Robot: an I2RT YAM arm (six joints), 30 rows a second.
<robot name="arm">
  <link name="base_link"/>
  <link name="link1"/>
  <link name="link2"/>
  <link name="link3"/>
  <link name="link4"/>
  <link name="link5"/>
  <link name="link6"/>
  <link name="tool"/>
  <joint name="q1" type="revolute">
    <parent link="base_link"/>
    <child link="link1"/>
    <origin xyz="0 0 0.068"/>
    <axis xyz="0 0 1"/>
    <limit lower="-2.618" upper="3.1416"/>
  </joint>
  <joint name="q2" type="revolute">
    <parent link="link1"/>
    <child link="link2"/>
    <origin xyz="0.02 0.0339 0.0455"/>
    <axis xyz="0 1 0"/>
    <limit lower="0" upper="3.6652"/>
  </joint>
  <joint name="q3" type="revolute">
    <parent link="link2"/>
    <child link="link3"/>
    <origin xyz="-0.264 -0.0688 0"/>
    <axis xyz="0 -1 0"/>
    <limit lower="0" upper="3.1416"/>
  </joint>
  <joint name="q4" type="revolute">
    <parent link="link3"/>
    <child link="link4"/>
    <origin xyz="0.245 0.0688 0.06"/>
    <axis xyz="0 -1 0"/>
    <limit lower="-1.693" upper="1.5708"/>
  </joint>
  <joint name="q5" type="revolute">
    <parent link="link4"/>
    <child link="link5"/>
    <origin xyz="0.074 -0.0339 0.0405"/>
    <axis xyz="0 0 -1"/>
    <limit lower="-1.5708" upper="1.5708"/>
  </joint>
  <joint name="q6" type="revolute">
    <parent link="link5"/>
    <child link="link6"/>
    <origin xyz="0.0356 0 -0.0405"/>
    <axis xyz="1 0 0"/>
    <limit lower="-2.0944" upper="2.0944"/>
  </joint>
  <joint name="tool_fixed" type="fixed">
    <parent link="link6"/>
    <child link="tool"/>
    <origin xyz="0 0 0" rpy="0 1.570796 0"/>
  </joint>
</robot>
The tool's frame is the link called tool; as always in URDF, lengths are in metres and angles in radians.
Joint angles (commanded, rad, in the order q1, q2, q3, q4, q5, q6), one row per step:
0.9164 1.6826 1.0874 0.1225 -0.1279 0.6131
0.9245 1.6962 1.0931 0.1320 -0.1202 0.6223
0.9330 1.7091 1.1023 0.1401 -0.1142 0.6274
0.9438 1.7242 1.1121 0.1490 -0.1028 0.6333
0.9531 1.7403 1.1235 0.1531 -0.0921 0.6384
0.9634 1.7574 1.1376 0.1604 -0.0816 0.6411
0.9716 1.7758 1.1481 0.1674 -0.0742 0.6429
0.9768 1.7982 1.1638 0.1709 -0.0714 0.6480
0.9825 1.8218 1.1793 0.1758 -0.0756 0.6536
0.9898 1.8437 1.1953 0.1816 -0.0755 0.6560
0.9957 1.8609 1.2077 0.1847 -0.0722 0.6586
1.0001 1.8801 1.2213 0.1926 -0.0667 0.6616
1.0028 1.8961 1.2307 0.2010 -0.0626 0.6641
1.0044 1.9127 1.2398 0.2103 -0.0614 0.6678
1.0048 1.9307 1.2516 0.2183 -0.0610 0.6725
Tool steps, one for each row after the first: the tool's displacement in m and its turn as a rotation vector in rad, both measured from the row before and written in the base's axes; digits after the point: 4 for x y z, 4 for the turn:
-0.0005 0.0041 -0.0022 0.0032 0.0034 -0.0029
-0.0005 0.0044 -0.0009 0.0041 -0.0008 0.0009
-0.0009 0.0052 -0.0015 0.0025 -0.0016 -0.0020
-0.0005 0.0050 -0.0019 -0.0010 0.0004 -0.0025
-0.0005 0.0057 -0.0011 0.0020 -0.0042 -0.0003
-0.0003 0.0050 -0.0029 -0.0018 -0.0008 0.0008
0.0011 0.0052 -0.0031 -0.0011 0.0047 0.0004
0.0008 0.0056 -0.0037 0.0008 0.0077 0.0069
0.0002 0.0058 -0.0029 0.0009 0.0019 0.0061
0.0001 0.0045 -0.0025 -0.0011 0.0017 0.0018
0.0010 0.0046 -0.0026 0.0019 -0.0010 -0.0019
0.0010 0.0034 -0.0027 0.0016 -0.0006 -0.0021
0.0013 0.0033 -0.0030 0.0028 0.0015 -0.0011
0.0020 0.0034 -0.0029 0.0034 0.0026 -0.0020

